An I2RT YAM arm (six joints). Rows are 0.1 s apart.
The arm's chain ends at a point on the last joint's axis. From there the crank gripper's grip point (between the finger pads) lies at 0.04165 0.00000 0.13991 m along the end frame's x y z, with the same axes.
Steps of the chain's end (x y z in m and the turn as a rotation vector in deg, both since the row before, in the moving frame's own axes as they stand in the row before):
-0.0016, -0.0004, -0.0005, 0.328, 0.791, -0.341
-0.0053, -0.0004, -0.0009, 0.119, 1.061, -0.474
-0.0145, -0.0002, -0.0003, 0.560, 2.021, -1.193
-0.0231, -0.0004, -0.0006, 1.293, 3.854, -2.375
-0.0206, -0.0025, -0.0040, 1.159, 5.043, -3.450
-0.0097, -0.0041, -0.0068, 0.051, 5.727, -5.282
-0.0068, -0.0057, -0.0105, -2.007, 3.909, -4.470
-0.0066, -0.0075, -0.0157, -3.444, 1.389, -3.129
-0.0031, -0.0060, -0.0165, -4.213, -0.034, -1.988
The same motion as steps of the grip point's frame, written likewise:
0.0003, -0.0015, -0.0011, 0.328, 0.791, -0.341
-0.0027, -0.0010, -0.0017, 0.119, 1.061, -0.474
-0.0096, -0.0025, -0.0019, 0.560, 2.021, -1.193
-0.0139, -0.0054, -0.0038, 1.293, 3.854, -2.375
-0.0086, -0.0082, -0.0083, 1.159, 5.043, -3.450
0.0039, -0.0087, -0.0116, 0.051, 5.727, -5.282
0.0027, -0.0045, -0.0137, -2.007, 3.909, -4.470
-0.0031, -0.0015, -0.0169, -3.444, 1.389, -3.129
-0.0030, 0.0028, -0.0168, -4.213, -0.034, -1.988

